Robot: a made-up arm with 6 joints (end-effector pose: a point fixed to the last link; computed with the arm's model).
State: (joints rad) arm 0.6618 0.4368 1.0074 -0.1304 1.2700 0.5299
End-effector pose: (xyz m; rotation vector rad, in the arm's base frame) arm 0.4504 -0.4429 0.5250 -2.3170 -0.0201 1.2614
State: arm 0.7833 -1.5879 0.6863 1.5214 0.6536 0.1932
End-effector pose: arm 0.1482 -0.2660 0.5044 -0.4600 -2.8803 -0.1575
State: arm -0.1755 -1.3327 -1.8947 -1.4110 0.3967 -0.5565
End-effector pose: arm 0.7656 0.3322 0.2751 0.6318 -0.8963 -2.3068
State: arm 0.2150 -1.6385 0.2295 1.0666 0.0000 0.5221
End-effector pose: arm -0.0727 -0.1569 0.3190 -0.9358 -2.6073 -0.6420
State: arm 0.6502 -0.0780 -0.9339 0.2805 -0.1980 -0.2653
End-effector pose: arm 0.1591 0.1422 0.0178 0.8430 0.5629 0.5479
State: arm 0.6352 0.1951 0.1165 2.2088 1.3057 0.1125
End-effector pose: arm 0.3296 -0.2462 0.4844 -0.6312 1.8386 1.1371
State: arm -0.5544 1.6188 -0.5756 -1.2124 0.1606 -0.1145
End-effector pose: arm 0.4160 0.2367 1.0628 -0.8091 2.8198 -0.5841
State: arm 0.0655 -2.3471 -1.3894 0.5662 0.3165 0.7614
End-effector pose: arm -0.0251 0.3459 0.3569 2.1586 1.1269 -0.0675
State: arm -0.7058 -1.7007 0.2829 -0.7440 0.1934 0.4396
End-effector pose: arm -0.2416 0.0497 0.3749 1.3212 0.8867 1.3106
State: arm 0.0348 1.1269 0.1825 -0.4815 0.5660 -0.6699
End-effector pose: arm 0.8814 0.2145 0.3514 0.2645 -2.0076 0.9080
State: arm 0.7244 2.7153 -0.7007 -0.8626 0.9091 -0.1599
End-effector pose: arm -0.0047 0.6440 0.3240 -0.6442 1.4846 -1.4224
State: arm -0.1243 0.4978 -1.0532 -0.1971 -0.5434 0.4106
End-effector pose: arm 0.4722 0.3562 0.4681 1.1422 -0.3804 1.7987
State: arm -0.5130 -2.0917 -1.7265 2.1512 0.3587 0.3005
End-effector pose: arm 0.0365 0.2098 0.5059 -2.1732 -0.6025 -1.0585
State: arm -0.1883 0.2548 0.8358 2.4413 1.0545 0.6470
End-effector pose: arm 0.4526 -0.1318 0.5050 -0.3461 2.5144 1.1419
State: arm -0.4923 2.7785 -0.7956 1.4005 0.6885 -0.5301
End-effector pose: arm 0.4590 -0.0075 0.8058 -0.8219 -2.0410 0.7290
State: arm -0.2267 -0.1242 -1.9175 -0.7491 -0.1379 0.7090
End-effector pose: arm 0.4935 0.3473 0.6635 1.9702 -1.3500 0.5251
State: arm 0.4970 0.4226 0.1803 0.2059 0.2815 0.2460
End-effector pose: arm 0.4413 -0.2704 0.1518 -0.6762 0.3218 0.9992
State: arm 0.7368 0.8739 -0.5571 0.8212 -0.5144 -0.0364
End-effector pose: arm 0.4032 -0.0083 0.2137 -0.3142 0.9477 0.7677
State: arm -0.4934 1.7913 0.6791 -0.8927 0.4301 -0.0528
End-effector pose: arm 0.6309 -0.3177 0.8104 -0.8513 -2.3576 -0.0030
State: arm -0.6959 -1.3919 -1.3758 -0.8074 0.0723 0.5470
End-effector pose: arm 0.1751 0.4777 0.6361 2.0496 0.1755 -0.3013
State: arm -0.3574 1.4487 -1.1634 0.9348 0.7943 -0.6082
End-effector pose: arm 0.4379 0.5091 0.5008 0.7724 -1.7088 1.5151
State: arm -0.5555 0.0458 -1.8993 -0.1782 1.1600 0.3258
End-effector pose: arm 0.3654 0.3555 1.0134 1.7308 -1.4366 -0.4273
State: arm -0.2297 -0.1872 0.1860 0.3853 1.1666 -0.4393
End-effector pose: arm 0.1226 0.0750 -0.1720 0.3931 -0.4942 0.9432
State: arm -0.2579 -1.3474 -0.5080 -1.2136 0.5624 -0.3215
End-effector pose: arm 0.0333 0.6163 0.2100 0.9226 -0.3813 -0.6222
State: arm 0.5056 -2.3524 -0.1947 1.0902 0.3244 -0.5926
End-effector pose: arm 0.1058 0.1719 0.7034 0.9767 2.6024 -0.8990
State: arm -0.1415 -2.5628 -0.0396 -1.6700 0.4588 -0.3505
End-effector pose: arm -0.3462 0.3498 0.5396 0.4762 0.5288 -0.5560
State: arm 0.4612 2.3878 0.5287 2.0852 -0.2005 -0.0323
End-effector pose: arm 0.1210 0.0100 0.5538 -0.3809 0.0450 -0.4879
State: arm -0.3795 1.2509 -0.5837 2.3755 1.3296 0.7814
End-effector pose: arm 0.4106 -0.0020 0.7314 -1.3975 0.1920 1.8670
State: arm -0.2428 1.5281 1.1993 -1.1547 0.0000 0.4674
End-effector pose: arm 0.3747 -0.3719 0.6961 -1.3482 -1.2905 0.2353
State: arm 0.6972 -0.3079 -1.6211 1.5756 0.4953 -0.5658
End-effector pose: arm 0.0124 0.0826 0.1886 1.0524 0.7725 0.8010
